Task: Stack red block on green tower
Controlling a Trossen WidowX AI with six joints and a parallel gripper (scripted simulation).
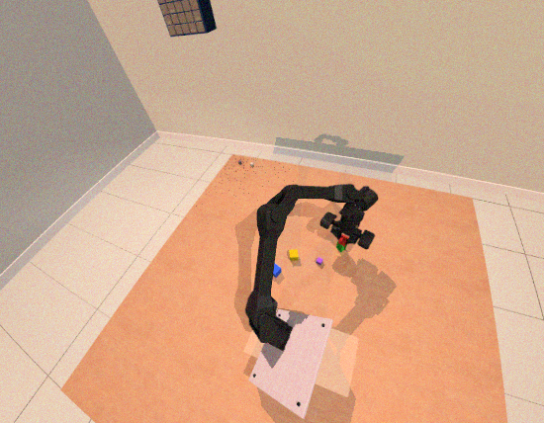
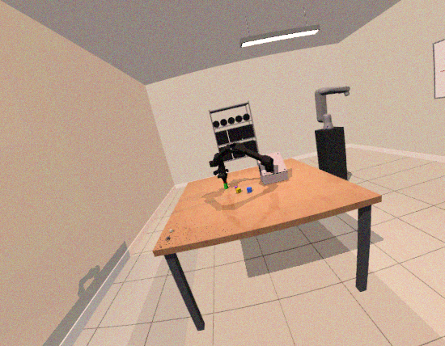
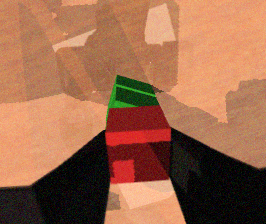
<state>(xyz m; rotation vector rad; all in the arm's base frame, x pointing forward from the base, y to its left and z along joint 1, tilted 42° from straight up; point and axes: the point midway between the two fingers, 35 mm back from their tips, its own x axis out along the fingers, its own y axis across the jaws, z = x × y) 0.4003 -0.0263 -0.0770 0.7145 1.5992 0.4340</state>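
Now: gripper tip 10 mm below the red block. The rest, counted from my gripper tip: yellow block (160 mm to the left, 110 mm behind, 40 mm below); green block (20 mm below); purple block (90 mm behind, 60 mm to the left, 50 mm below).
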